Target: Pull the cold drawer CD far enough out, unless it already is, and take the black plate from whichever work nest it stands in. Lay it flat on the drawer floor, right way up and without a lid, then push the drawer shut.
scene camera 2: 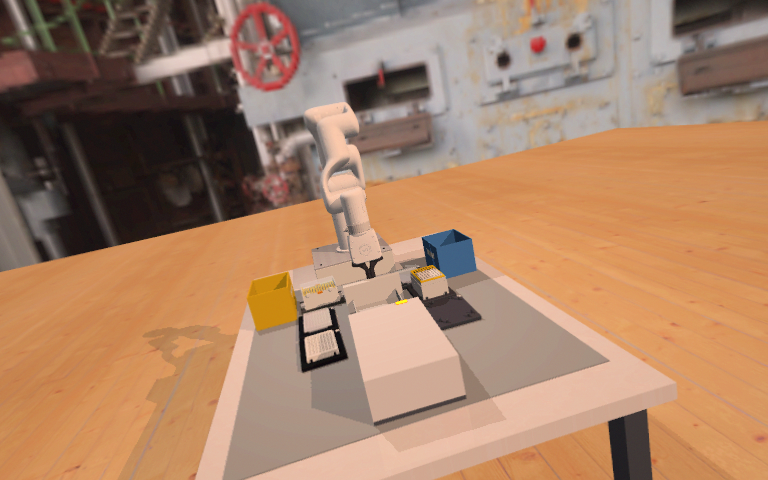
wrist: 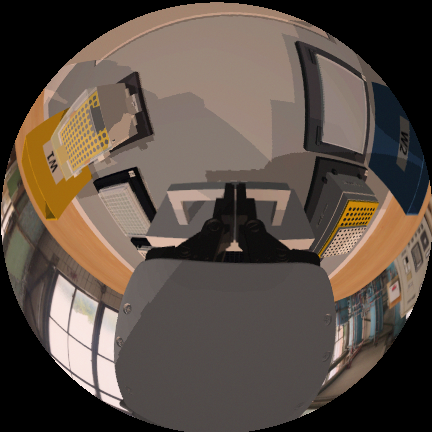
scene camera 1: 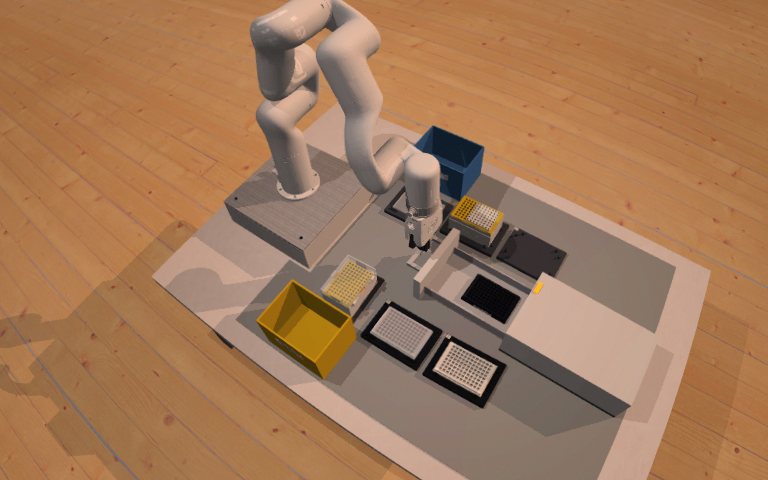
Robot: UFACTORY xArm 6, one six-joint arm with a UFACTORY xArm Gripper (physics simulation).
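Frame: origin at the arm's base, x ahead, y left, z up, level; centimetres.
Where they show: gripper, fingertip midpoint: (scene camera 2: pixel 371 279) (wrist: pixel 235 196) (scene camera 1: pixel 423 247); arm's base, link origin: (scene camera 1: pixel 298 184).
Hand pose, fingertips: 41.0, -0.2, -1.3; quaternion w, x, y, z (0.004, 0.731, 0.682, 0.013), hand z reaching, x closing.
Observation:
Things, the pixels of their top centre, and the offset from my fingertips, as dx, dy, dz. "spot": a spot on its surface instead.
- cold drawer CD, surface spot: (scene camera 1: pixel 448 298) spot: +11.4, -6.8, -5.8
- black plate, top centre: (wrist: pixel 233 263) (scene camera 1: pixel 491 296) +20.9, -1.6, -4.3
- pale handle, surface spot: (scene camera 1: pixel 413 260) spot: -0.2, -4.6, -0.2
- yellow bin, top centre: (scene camera 1: pixel 302 319) (wrist: pixel 32 185) (scene camera 2: pixel 268 283) -12.2, -33.5, +4.4
- lidded yellow rack, top centre: (wrist: pixel 68 143) (scene camera 1: pixel 348 278) (scene camera 2: pixel 317 283) -11.2, -17.6, +0.2
- blue bin, top centre: (scene camera 1: pixel 447 148) (scene camera 2: pixel 445 237) -9.6, +31.5, +4.4
- yellow-and-white tip rack, top centre: (wrist: pixel 349 235) (scene camera 1: pixel 477 213) (scene camera 2: pixel 426 271) +7.3, +17.2, +0.1
- empty dark nest, top centre: (scene camera 1: pixel 533 252) (scene camera 2: pixel 449 306) +25.2, +17.0, -5.4
The cold drawer CD (scene camera 1: pixel 448 298) stands pulled out of its pale housing (scene camera 1: pixel 577 339) (scene camera 2: pixel 402 345). The black plate (scene camera 1: pixel 490 297) lies flat on the drawer floor, grid side up and without a lid, towards the housing. The drawer's upright front panel (scene camera 1: pixel 436 263) (scene camera 2: pixel 370 291) faces the robot base and bears a pale handle (scene camera 1: pixel 413 260). My gripper (scene camera 1: pixel 419 249) (scene camera 2: pixel 370 274) (wrist: pixel 235 196) is shut with nothing between its fingers. It points down at the handle, outside the front panel; whether it touches the handle I cannot tell. In the wrist view the fingers hide part of the handle.
A yellow bin (scene camera 1: pixel 305 328) (scene camera 2: pixel 271 302) and a lidded yellow rack (scene camera 1: pixel 350 283) stand on one side, with two pale plates (scene camera 1: pixel 402 332) (scene camera 1: pixel 465 369) in black nests. On the other side are a blue bin (scene camera 1: pixel 450 161) (scene camera 2: pixel 450 254), a yellow-and-white tip rack (scene camera 1: pixel 475 217) and an empty dark nest (scene camera 1: pixel 532 253).

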